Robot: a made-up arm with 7 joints. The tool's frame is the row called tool.
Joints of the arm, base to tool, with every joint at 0 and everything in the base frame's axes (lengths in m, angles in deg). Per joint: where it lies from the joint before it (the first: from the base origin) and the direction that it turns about. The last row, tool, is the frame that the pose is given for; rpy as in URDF.
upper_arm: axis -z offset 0 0 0.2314
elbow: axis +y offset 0 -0.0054 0.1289
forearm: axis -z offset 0 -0.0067 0.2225
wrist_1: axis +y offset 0 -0.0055 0.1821
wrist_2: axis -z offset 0 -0.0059 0.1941
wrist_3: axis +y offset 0 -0.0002 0.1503
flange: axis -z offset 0 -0.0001 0.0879
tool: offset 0 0 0 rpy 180 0 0
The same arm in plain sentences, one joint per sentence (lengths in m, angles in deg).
The arm has seven revolute joints in a row. What follows holds with every joint at zero, and every direction is one of the base frame's.
Joint 1 is mounted 0.2314 m along +z from the base frame's origin and rotates about -z.
Joint 2 is mounted 0.0054 m along -y and 0.1289 m along +z from joint 1 and rotates about +y.
Joint 3 is mounted 0.0067 m along -y and 0.2225 m along +z from joint 2 and rotates about -z.
Joint 4 is mounted 0.0055 m along -y and 0.1821 m along +z from joint 3 and rotates about +y.
Joint 5 is mounted 0.0059 m along -y and 0.1941 m along +z from joint 4 and rotates about -z.
Joint 6 is mounted 0.0002 m along -y and 0.1503 m along +z from joint 5 and rotates about +y.
Joint 7 is mounted 0.0001 m along -y and 0.0879 m along +z from joint 6 and rotates about -z.
The tool frame, which is the frame that the pose is given for, is mounted at the same point as joint 7; its axes are the base frame's turned by roll 180, pitch 0 and yaw 0 deg (as in URDF: about the fixed x, then y, then z).

